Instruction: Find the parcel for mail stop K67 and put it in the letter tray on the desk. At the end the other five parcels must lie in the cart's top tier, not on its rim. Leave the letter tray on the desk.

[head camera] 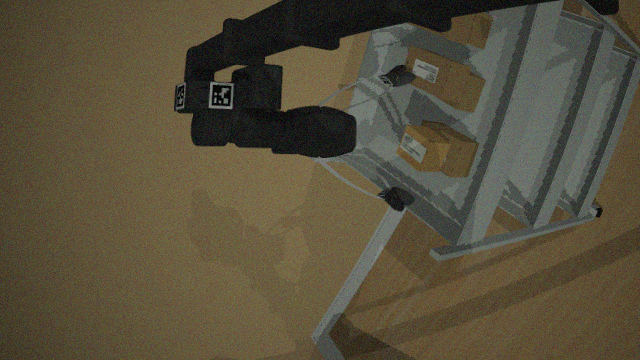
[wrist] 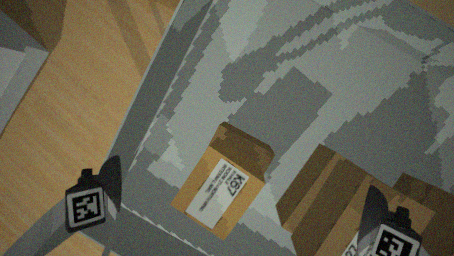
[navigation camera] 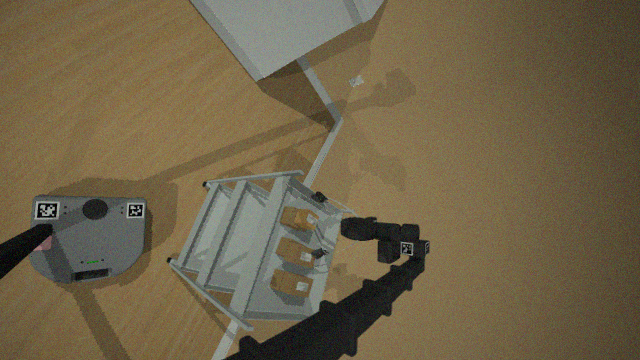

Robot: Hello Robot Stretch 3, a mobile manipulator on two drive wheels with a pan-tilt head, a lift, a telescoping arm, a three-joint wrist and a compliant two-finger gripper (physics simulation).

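Frame: origin at the robot's base, x ahead, y left, z up, level; millimetres.
Where they show: gripper, fingertip midpoint: [head camera: 411, 138] [navigation camera: 312, 224]; robot's base, origin of the base link: [navigation camera: 95, 208].
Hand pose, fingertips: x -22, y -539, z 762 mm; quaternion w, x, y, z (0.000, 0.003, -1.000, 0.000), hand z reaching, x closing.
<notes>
Things, the pixels of their top centre, and the offset from my fingertips. "pt": a spot on its surface instead.
- K67 parcel, middle of its top: [head camera: 412, 147] [navigation camera: 312, 219] 15 mm ahead, 5 mm left, 1 mm up
- grey cart, surface spot: [head camera: 509, 120] [navigation camera: 265, 237] pt 30 mm back, 156 mm left, 44 mm down
- neighbouring parcel, middle of its top: [head camera: 425, 70] [navigation camera: 306, 256] 103 mm back, 29 mm left, 1 mm up
- third parcel, middle of its top: [head camera: 431, 13] [navigation camera: 302, 286] 195 mm back, 46 mm left, 1 mm up
- small white card, middle of its top: [navigation camera: 362, 79] 1071 mm ahead, 911 mm right, 304 mm down
The K67 parcel [head camera: 432, 150] [navigation camera: 295, 218] [wrist: 235, 205], a small orange-brown box with a readable white label, lies in the top tier of the grey cart [head camera: 509, 120] [navigation camera: 260, 245] [wrist: 145, 110], near one corner. My gripper [head camera: 399, 136] [navigation camera: 319, 225] [wrist: 236, 190] is open and empty. In the wrist view its left finger is over the tier's side wall and its right finger over the neighbouring parcel [head camera: 445, 77] [navigation camera: 295, 251] [wrist: 320, 192], with K67 between them in the picture. Their height above the tier is hard to judge. The letter tray is not identifiable.
A third parcel [head camera: 467, 30] [navigation camera: 291, 283] lies further along the tier. A large pale surface [navigation camera: 280, 40], perhaps the desk, stands at the top of the navigation view. My base [navigation camera: 90, 240] is left of the cart. A small white card [navigation camera: 356, 80] lies on the floor.
</notes>
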